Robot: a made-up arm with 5 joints.
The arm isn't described. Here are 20 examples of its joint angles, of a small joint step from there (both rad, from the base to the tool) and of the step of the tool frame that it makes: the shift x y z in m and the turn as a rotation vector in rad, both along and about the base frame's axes.
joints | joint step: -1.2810 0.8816 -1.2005 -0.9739 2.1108 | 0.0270 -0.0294 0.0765 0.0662 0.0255
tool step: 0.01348 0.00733 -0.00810 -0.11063 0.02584 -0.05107
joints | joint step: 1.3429 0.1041 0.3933 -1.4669 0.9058 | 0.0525 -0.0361 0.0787 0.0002 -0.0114
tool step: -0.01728 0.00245 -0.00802 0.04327 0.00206 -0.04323
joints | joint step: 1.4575 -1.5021 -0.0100 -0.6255 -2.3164 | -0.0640 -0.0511 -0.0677 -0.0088 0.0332
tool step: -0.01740 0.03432 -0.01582 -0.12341 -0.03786 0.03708
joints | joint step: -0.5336 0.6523 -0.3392 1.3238 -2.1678 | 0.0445 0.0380 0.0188 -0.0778 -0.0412
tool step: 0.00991 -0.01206 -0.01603 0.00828 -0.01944 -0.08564
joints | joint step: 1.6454 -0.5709 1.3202 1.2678 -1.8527 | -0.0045 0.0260 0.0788 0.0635 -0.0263
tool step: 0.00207 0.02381 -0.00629 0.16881 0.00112 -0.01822
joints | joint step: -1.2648 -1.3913 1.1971 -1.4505 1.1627 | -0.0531 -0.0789 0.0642 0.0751 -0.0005
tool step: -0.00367 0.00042 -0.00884 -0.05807 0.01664 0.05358
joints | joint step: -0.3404 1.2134 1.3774 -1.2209 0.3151 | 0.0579 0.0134 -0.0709 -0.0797 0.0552
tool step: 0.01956 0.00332 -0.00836 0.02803 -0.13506 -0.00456
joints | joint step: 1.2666 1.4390 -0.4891 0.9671 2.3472 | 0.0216 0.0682 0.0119 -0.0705 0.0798
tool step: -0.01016 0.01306 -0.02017 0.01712 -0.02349 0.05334
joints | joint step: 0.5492 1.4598 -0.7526 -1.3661 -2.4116 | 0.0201 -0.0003 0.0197 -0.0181 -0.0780
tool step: -0.00632 -0.00599 -0.00311 0.05299 -0.03163 0.02762
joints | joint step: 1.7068 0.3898 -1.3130 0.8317 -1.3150 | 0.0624 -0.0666 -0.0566 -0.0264 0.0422
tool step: -0.01405 0.03472 0.03259 -0.14059 0.06598 -0.06927
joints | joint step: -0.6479 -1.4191 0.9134 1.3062 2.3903 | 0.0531 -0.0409 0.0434 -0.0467 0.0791
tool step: 0.00448 -0.00420 -0.00380 -0.02008 -0.06870 0.00247
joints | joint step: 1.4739 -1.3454 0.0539 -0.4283 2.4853 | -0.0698 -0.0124 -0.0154 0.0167 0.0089
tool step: -0.00714 0.00726 -0.00070 -0.01083 -0.00282 0.06101
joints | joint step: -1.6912 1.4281 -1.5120 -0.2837 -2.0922 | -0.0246 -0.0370 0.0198 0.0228 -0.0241
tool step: -0.01162 -0.00159 0.00902 -0.00853 0.02158 0.03320
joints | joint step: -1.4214 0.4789 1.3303 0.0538 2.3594 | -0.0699 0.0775 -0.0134 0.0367 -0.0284
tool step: -0.00583 -0.01226 -0.00268 -0.10123 0.00203 0.04308
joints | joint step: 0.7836 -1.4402 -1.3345 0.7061 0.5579 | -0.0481 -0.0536 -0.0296 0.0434 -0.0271
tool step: -0.02041 -0.00491 -0.02623 -0.03714 -0.01963 0.07164
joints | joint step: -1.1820 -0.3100 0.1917 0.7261 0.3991 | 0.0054 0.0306 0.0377 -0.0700 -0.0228
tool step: 0.00408 0.00572 -0.01337 0.00872 0.01666 -0.01840
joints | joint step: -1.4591 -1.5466 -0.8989 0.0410 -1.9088 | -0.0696 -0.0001 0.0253 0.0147 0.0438
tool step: 0.02507 0.00301 0.00663 -0.03733 0.03481 0.03950
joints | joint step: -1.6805 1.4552 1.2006 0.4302 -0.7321 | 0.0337 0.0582 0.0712 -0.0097 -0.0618
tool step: -0.00162 -0.01293 0.02500 -0.11342 -0.07267 -0.03339
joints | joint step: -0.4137 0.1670 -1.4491 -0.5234 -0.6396 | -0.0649 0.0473 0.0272 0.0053 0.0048
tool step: 0.02140 0.02001 -0.00614 -0.03360 0.07240 0.06016
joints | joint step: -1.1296 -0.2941 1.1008 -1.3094 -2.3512 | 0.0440 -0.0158 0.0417 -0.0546 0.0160
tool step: 0.00631 -0.01109 -0.00161 0.01946 -0.02527 -0.05191
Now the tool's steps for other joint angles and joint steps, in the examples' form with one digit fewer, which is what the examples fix.
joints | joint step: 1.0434 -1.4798 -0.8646 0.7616 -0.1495 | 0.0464 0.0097 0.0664 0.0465 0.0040
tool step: 0.0219 -0.0144 0.0117 0.1073 0.0594 -0.0503
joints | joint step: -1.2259 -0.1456 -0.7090 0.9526 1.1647 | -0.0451 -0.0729 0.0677 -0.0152 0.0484
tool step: -0.0150 -0.0087 0.0032 0.0041 -0.0522 0.0493
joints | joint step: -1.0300 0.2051 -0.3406 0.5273 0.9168 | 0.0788 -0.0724 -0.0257 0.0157 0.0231
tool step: 0.0183 -0.0261 0.0312 0.0570 -0.0633 -0.0708
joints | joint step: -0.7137 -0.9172 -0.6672 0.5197 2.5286 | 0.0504 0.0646 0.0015 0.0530 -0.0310
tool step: 0.0235 0.0211 0.0008 -0.0628 0.1025 -0.0242
